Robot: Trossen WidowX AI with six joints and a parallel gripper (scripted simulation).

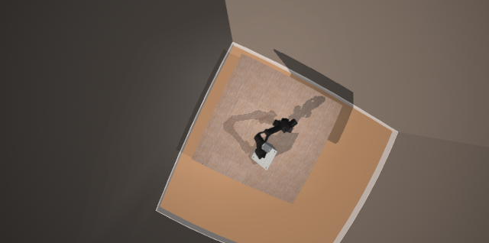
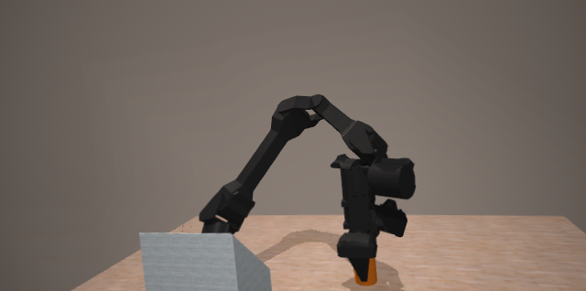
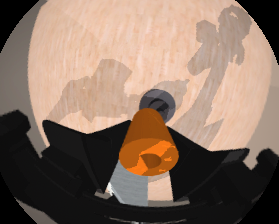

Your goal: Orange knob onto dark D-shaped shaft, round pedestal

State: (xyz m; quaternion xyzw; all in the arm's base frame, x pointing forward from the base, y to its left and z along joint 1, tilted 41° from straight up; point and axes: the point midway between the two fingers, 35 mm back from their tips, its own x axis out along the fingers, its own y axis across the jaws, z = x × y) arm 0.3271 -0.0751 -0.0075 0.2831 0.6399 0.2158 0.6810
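The dark round pedestal is 7 cm below my gripper tip and 2 cm to the right of it. Also, from my gripper tip: orange knob: 2 cm above.
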